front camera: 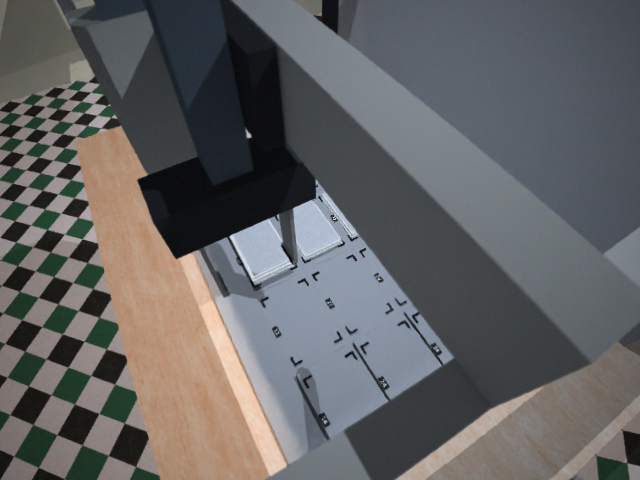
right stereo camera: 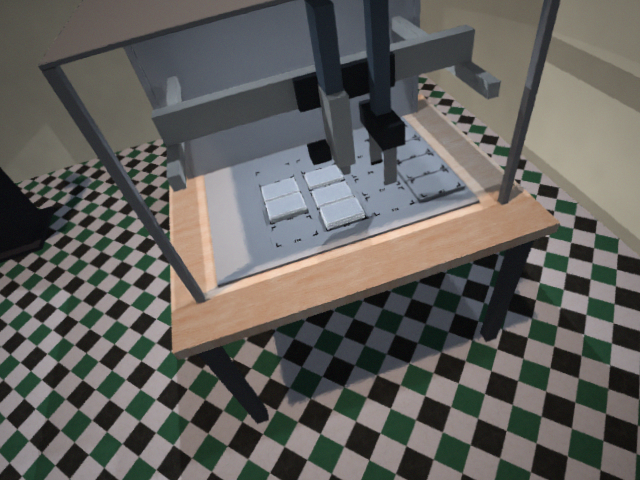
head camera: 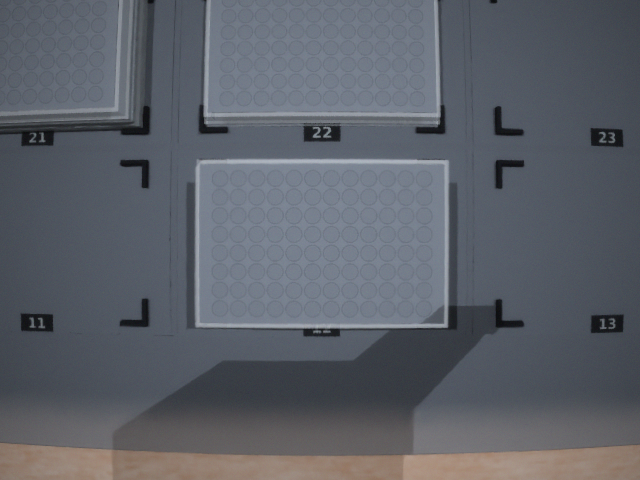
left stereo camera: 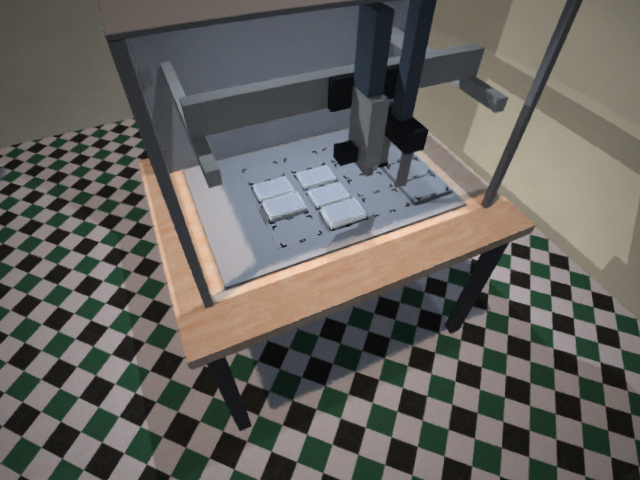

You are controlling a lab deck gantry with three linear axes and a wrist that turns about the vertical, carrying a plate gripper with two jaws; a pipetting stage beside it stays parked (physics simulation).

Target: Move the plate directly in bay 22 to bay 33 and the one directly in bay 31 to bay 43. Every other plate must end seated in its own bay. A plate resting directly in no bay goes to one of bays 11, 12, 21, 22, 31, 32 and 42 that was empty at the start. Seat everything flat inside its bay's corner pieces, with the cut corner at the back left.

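Frame: origin at the robot's base, x ahead, y left, z up, level; centimetres.
Where they show: gripper, fingertip midpoint: (front camera: 256, 269) (right stereo camera: 383, 172) (left stereo camera: 390, 175); robot's base, link origin: (right stereo camera: 277, 246) (left stereo camera: 283, 246).
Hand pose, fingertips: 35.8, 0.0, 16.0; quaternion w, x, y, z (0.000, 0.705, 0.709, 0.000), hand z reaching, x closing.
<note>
Each offset is from my fingertips to the top centre of the thing, as dx, dy, dz. "spot": to the spot under its first point.
The bay 22 plate @(-13.0, +15.0, -14.5) (front camera: 317, 229) (head camera: 322, 56) (left stereo camera: 329, 194) (right stereo camera: 332, 194) lies flat. The bay 31 plate @(-29.4, +25.7, -14.5) (left stereo camera: 272, 187) (right stereo camera: 280, 189) stands at the left. The plate at bay 12 @(spot: -10.7, +3.8, -13.3) (front camera: 262, 253) (head camera: 322, 242) (left stereo camera: 343, 210) (right stereo camera: 341, 210) sits higher on a layered stack. The bay 21 plate @(-29.4, +15.0, -13.2) (head camera: 56, 56) (left stereo camera: 284, 205) (right stereo camera: 285, 205) also shows layered sides. The bay 32 plate @(-13.0, +25.7, -14.5) (left stereo camera: 316, 177) (right stereo camera: 324, 176) stands behind bay 22. No plate shows in bay 33 @(spot: +3.4, +21.1, -16.0) (front camera: 378, 277). My gripper (front camera: 260, 279) (left stereo camera: 392, 174) (right stereo camera: 383, 172) is open and empty, raised right of the plates. Cut corners are too small to tell.
The parked pipetting stage (left stereo camera: 368, 131) (right stereo camera: 336, 126) hangs left of the gripper. The gantry beam (front camera: 413, 180) (left stereo camera: 268, 105) (right stereo camera: 232, 113) crosses behind. Raised trays @(spot: +19.3, +1.8, -14.6) (left stereo camera: 428, 191) (right stereo camera: 439, 186) line the deck's right side. Bays 11, 13 and 23 show corner pieces in the head view.
</note>
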